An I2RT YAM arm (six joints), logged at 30 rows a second.
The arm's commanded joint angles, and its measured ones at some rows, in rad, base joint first. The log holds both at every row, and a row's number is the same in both.
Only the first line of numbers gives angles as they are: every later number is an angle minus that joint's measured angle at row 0.
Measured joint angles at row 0:
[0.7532, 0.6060, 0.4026, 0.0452, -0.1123, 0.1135]
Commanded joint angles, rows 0 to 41:
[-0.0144, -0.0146, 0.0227, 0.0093, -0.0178, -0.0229]
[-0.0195, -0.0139, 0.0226, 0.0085, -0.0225, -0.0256]
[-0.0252, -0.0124, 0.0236, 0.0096, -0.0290, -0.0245]
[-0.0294, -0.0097, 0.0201, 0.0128, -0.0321, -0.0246]
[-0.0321, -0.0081, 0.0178, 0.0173, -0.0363, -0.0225]
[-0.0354, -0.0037, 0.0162, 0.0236, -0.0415, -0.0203]
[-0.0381, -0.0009, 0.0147, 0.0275, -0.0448, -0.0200]
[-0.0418, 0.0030, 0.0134, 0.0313, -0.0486, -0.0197]
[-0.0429, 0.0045, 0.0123, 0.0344, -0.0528, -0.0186]
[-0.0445, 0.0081, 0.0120, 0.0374, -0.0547, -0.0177]
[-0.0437, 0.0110, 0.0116, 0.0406, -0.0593, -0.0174]
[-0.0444, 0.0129, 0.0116, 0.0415, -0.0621, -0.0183]
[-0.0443, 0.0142, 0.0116, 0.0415, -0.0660, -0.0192]
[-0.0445, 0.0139, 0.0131, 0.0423, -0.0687, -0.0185]
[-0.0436, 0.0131, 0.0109, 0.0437, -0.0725, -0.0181]
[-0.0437, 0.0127, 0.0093, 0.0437, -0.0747, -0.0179]
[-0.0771, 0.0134, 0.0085, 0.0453, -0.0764, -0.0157]
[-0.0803, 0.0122, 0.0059, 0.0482, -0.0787, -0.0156]
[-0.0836, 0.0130, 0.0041, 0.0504, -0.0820, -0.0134]
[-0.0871, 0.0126, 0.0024, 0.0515, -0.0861, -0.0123]
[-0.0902, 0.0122, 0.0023, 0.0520, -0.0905, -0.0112]
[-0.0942, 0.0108, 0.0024, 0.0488, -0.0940, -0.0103]
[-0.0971, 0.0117, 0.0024, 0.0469, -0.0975, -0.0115]
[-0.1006, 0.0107, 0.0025, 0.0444, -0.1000, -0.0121]
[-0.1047, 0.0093, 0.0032, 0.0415, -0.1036, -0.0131]
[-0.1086, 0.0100, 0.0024, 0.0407, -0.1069, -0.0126]
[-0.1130, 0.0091, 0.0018, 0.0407, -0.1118, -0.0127]
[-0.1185, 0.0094, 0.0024, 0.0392, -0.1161, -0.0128]
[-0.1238, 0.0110, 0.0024, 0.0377, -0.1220, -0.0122]
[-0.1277, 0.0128, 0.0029, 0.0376, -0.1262, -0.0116]
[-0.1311, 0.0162, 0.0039, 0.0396, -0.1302, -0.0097]
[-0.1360, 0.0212, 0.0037, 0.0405, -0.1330, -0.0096]
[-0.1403, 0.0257, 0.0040, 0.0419, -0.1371, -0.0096]
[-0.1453, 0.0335, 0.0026, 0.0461, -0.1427, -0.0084]
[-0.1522, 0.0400, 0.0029, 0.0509, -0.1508, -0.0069]
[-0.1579, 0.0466, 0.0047, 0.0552, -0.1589, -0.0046]
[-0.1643, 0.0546, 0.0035, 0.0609, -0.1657, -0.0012]
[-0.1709, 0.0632, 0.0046, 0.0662, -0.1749, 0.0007]
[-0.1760, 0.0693, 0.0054, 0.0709, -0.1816, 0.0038]
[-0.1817, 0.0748, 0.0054, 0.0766, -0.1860, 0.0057]
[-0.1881, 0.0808, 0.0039, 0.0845, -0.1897, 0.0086]
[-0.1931, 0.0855, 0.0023, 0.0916, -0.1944, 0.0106]
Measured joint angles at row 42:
[-0.1804, 0.0782, 0.0000, 0.0488, -0.1580, -0.0046]
